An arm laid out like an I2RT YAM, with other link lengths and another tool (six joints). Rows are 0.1 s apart.
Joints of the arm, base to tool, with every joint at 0 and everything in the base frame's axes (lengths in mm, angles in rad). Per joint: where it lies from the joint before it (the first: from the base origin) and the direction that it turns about. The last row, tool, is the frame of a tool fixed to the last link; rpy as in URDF.
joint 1: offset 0.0 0.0 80.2 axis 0 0 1
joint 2: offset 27.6 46.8 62.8 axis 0 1 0
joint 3: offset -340.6 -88.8 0.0 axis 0 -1 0
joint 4: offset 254.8 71.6 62.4 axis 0 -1 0
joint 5: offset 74.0 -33.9 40.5 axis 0 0 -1
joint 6: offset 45.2 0.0 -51.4 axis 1 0 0
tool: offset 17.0 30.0 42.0 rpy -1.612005 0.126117 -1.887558
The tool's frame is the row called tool.
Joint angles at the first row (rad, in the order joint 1, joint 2, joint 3, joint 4, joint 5, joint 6):
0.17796 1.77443 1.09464 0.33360 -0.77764 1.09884
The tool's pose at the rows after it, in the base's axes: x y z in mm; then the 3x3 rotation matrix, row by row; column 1 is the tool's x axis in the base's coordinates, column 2 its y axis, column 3 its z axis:
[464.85 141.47 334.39], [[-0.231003 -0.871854 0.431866], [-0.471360 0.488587 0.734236], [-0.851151 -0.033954 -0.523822]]
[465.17 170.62 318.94], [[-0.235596 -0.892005 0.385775], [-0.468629 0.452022 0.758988], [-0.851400 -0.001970 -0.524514]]
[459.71 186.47 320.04], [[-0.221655 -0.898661 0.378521], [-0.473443 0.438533 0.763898], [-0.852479 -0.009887 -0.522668]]
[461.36 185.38 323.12], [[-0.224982 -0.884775 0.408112], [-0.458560 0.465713 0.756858], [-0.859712 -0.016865 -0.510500]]
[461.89 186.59 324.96], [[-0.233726 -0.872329 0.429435], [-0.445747 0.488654 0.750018], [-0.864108 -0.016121 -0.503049]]
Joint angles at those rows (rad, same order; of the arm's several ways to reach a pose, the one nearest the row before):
0.25501 1.82707 1.09234 0.40151 -0.76849 1.16712
0.31568 1.87132 1.09158 0.44919 -0.75780 1.20451
0.35268 1.87134 1.09159 0.45912 -0.73567 1.20871
0.35458 1.87132 1.09157 0.48659 -0.70631 1.22740
0.36183 1.87132 1.09160 0.50525 -0.67617 1.24723

